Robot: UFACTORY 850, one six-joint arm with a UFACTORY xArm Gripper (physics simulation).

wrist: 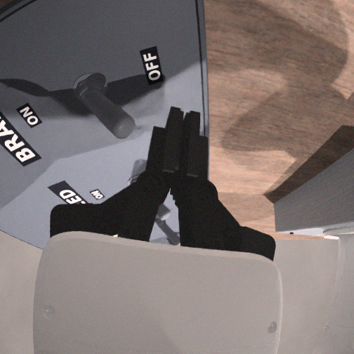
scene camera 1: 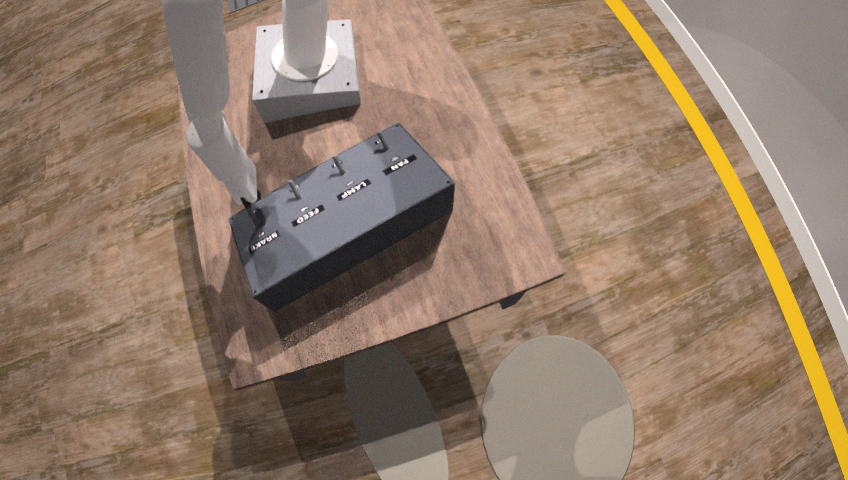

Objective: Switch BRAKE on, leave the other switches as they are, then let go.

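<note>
The dark switch box (scene camera 1: pixel 357 214) (wrist: pixel 50 30) sits on the wooden table. The BRAKE lever (wrist: pixel 107 112) rises from its collar between the ON label (wrist: pixel 29 115) and the OFF label (wrist: pixel 151 65). Its tip points down and right in the wrist view, away from ON. In the scene view it is partly hidden at the fingers. My gripper (scene camera 1: pixel 254 208) (wrist: pixel 179 124) is shut and empty, at the box's OFF-side edge. In the wrist view, a gap shows between the fingertips and the lever; contact is not visible. The FEED lever (scene camera 1: pixel 294 190) (wrist: pixel 138 169) is partly behind the fingers in the wrist view.
The LAMP lever (scene camera 1: pixel 338 165) and FAN lever (scene camera 1: pixel 380 142) stand further along the box, tilted toward its back edge. The robot's base block (scene camera 1: pixel 306 98) (wrist: pixel 317 200) stands behind the box on the wooden table (scene camera 1: pixel 487 237).
</note>
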